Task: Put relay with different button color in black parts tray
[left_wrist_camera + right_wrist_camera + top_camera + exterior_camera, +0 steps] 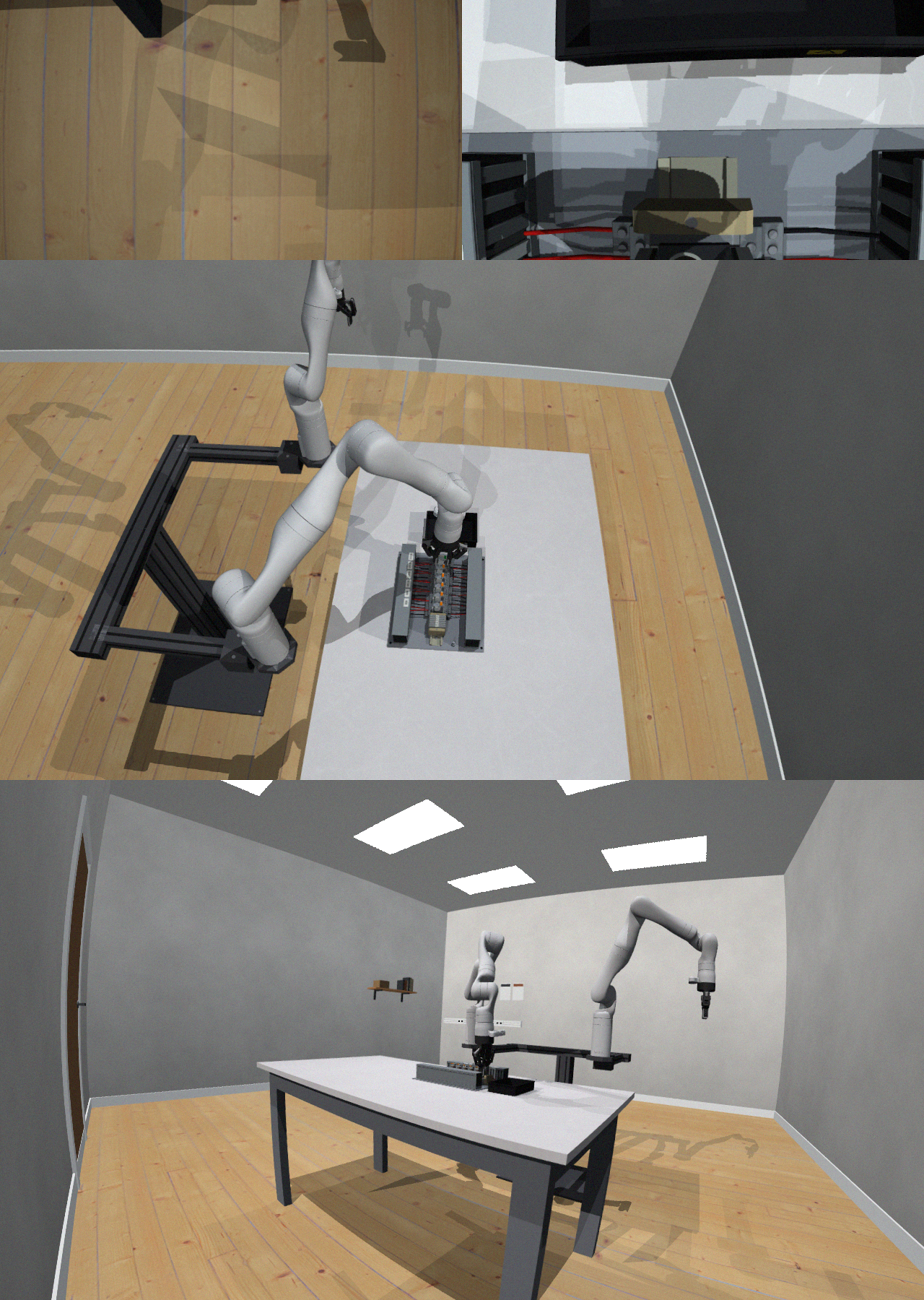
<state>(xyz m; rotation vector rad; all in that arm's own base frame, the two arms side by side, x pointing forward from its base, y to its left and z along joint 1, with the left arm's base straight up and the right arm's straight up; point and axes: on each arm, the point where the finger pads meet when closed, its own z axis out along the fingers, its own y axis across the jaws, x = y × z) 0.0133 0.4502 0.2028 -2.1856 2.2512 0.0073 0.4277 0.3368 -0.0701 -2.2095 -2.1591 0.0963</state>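
Note:
The green-button relay is 10 mm below my right hand. Also, from my right hand: relay panel 110 mm to the right, 20 mm below; black parts tray 30 mm ahead, 140 mm to the left, 40 mm below.

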